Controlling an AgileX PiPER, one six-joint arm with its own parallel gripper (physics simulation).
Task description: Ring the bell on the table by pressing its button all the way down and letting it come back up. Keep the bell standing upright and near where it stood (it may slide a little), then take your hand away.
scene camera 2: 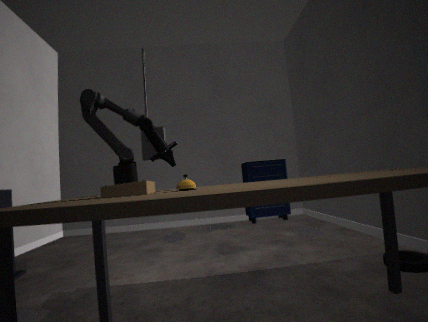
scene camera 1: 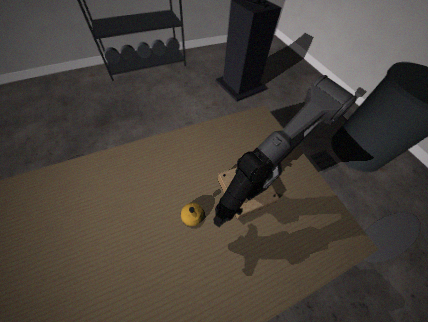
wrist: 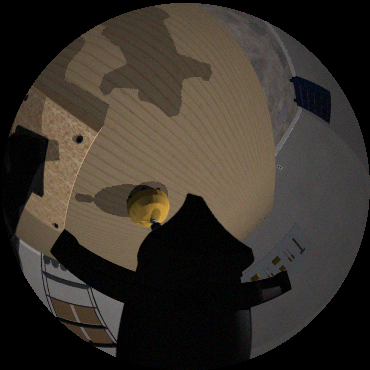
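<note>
The yellow bell (scene camera 1: 192,215) (scene camera 2: 187,185) (wrist: 148,207) stands upright on the table, with its small dark button (scene camera 1: 191,209) (scene camera 2: 185,176) (wrist: 154,223) on top. My gripper (scene camera 1: 218,221) (scene camera 2: 173,164) (wrist: 191,203) is shut, its fingers together with nothing between them. It points obliquely down and hangs in the air above the table. In scene camera 2 the tips are a little higher than the button and to its left, apart from it. In the wrist view the fingers cover a small part beside the button.
The wooden table (scene camera 1: 100,225) (scene camera 2: 300,185) (wrist: 225,150) carries a light wooden base block (scene camera 1: 257,202) (scene camera 2: 129,188) (wrist: 60,165) under the arm, close to the bell. A dark bin (scene camera 1: 385,120), a black pedestal (scene camera 1: 250,50) and a shelf rack (scene camera 1: 137,25) stand beyond the table.
</note>
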